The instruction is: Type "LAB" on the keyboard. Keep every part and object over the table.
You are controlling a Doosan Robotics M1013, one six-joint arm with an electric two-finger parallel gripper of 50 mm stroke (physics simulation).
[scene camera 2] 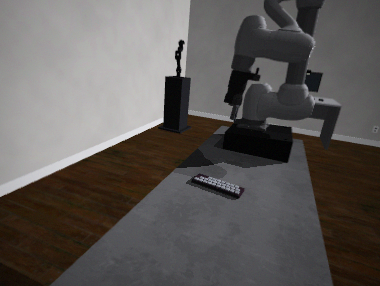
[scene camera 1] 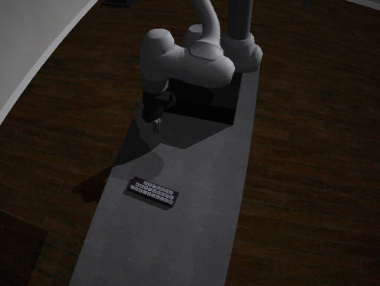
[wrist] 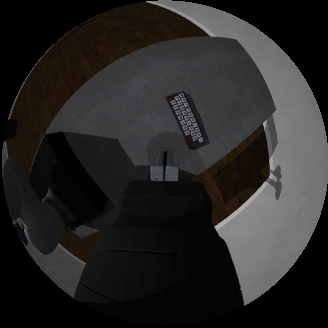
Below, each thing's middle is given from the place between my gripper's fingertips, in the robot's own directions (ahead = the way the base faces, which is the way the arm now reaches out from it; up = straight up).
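The dark keyboard (scene camera 1: 139, 186) is 25 cm below my hand, and I find it 1 cm to the left of that hand and 14 cm ahead of it.
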